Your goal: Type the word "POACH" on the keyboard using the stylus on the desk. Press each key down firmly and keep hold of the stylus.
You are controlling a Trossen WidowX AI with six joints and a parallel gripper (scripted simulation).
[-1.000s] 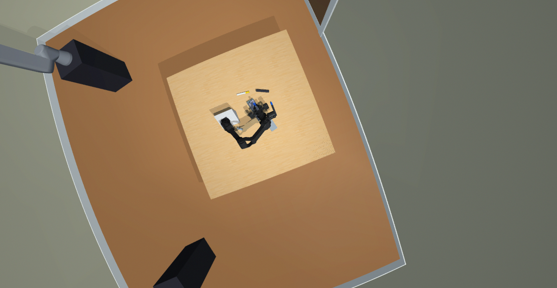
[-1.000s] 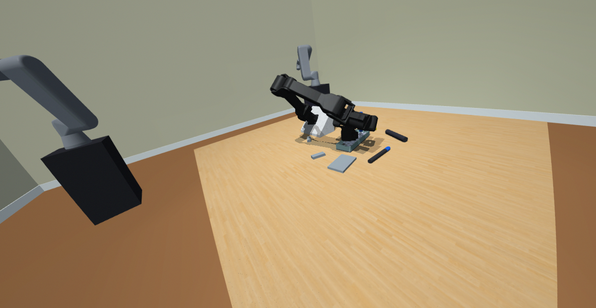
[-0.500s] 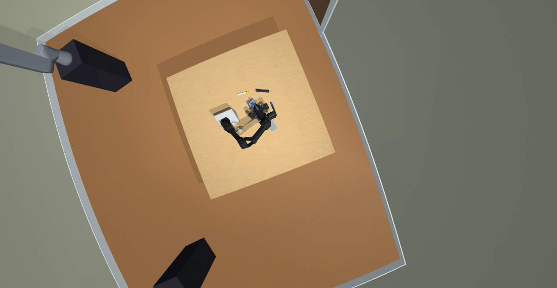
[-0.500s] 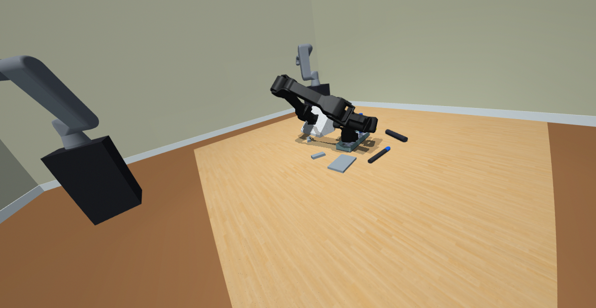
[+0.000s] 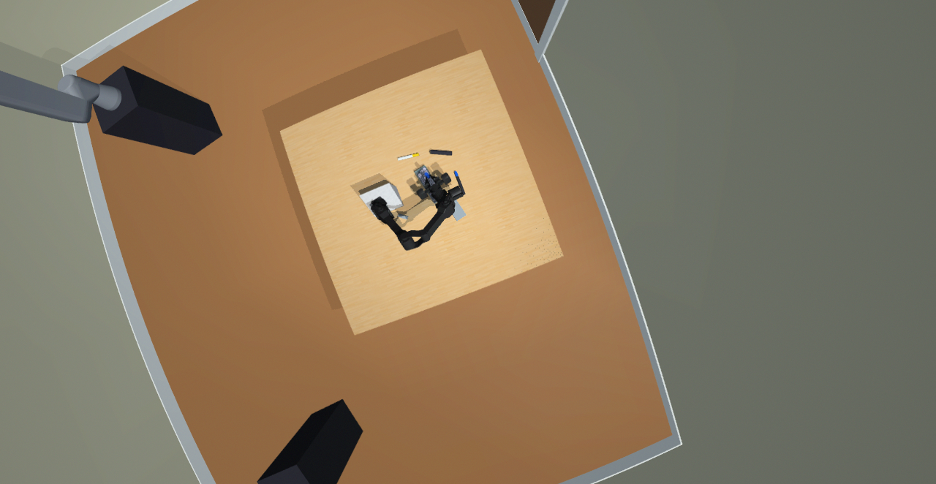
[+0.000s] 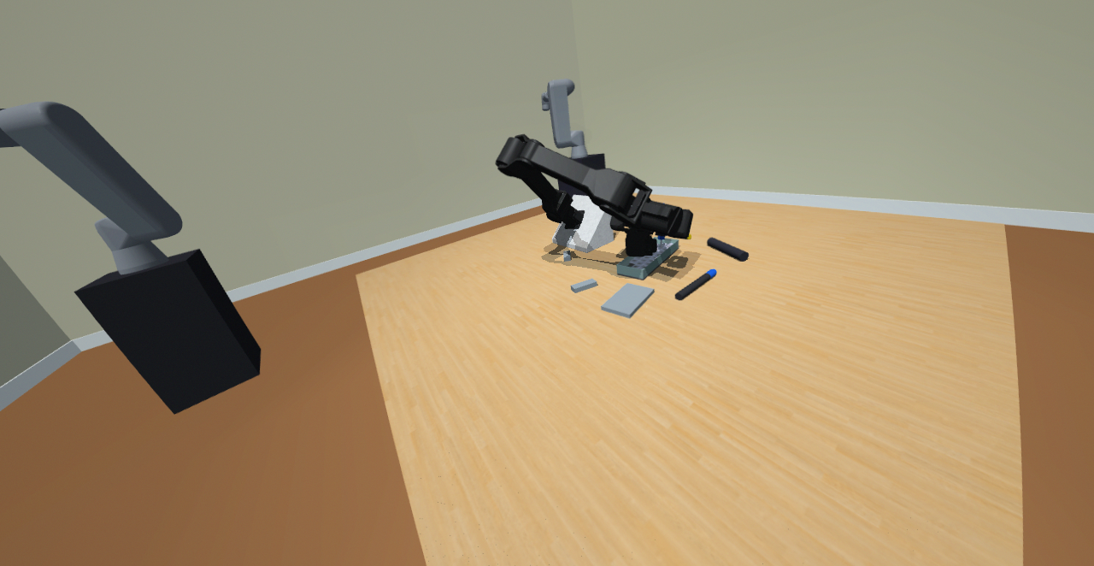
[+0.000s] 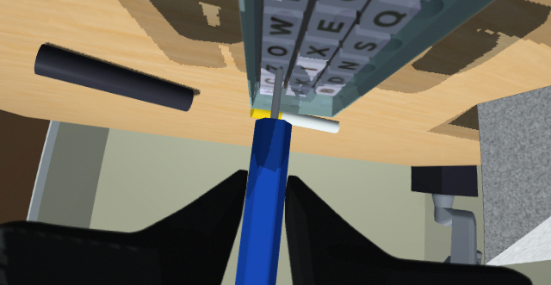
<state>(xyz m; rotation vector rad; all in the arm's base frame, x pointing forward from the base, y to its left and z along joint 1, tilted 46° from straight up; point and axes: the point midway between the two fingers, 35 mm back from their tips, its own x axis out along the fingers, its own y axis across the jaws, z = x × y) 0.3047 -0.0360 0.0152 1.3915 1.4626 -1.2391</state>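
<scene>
Now: gripper tip 30 mm past the yellow-capped white marker, 160 mm to the right of it and 70 mm above it. From my gripper tip the other things lie so: black cylinder 130 mm ahead, 90 mm to the left, 70 mm below; then grey stylus tip 50 mm below; then blue stylus 10 mm below.
</scene>
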